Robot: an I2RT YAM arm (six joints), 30 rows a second.
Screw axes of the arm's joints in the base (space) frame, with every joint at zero. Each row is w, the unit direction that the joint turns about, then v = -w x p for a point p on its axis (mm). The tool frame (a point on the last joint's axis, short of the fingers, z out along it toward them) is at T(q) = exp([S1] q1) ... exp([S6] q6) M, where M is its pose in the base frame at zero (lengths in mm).
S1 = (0, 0, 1, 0, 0, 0)
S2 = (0, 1, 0, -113.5, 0, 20)
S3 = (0, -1, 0, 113.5, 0, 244)
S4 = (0, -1, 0, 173.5, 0, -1)
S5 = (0, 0, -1, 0, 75, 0)
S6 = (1, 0, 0, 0, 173.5, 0)
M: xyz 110.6 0 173.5 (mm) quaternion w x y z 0.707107 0 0.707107 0
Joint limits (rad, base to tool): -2.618..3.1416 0..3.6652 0..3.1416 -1.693..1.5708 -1.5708..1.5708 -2.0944..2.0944
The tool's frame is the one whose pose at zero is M.
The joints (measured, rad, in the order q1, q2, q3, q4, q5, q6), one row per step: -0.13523 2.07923 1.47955 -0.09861 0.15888 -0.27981; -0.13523 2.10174 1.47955 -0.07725 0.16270 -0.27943; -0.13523 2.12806 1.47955 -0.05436 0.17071 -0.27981; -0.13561 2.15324 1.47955 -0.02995 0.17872 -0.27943; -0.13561 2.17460 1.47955 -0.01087 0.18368 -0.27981; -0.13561 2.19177 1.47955 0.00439 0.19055 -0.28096; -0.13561 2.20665 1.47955 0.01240 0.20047 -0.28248; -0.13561 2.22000 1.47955 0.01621 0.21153 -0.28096; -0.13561 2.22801 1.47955 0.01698 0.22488 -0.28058; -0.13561 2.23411 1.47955 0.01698 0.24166 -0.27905; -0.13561 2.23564 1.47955 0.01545 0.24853 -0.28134; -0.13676 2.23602 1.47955 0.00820 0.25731 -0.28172
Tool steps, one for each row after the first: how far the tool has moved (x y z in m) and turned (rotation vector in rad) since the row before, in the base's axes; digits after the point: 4 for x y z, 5 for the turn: 0.0030 -0.0005 -0.0083 -0.00200 0.00137 -0.00317; 0.0030 -0.0007 -0.0100 -0.00493 0.00420 -0.00588; 0.0028 -0.0008 -0.0094 -0.00475 0.00136 -0.00673; 0.0021 -0.0005 -0.0082 -0.00315 0.00280 -0.00354; 0.0016 -0.0005 -0.0066 -0.00498 0.00282 -0.00449; 0.0009 -0.0005 -0.0062 -0.00657 0.00813 -0.00654; 0.0004 -0.0004 -0.0058 -0.00486 0.00998 -0.00930; 0.0000 -0.0005 -0.0036 -0.00756 0.00826 -0.01021; -0.0001 -0.0006 -0.0027 -0.00927 0.00706 -0.01345; -0.0002 -0.0002 -0.0008 -0.00572 0.00443 -0.00358; -0.0007 -0.0008 -0.0007 -0.00511 0.00850 -0.00736
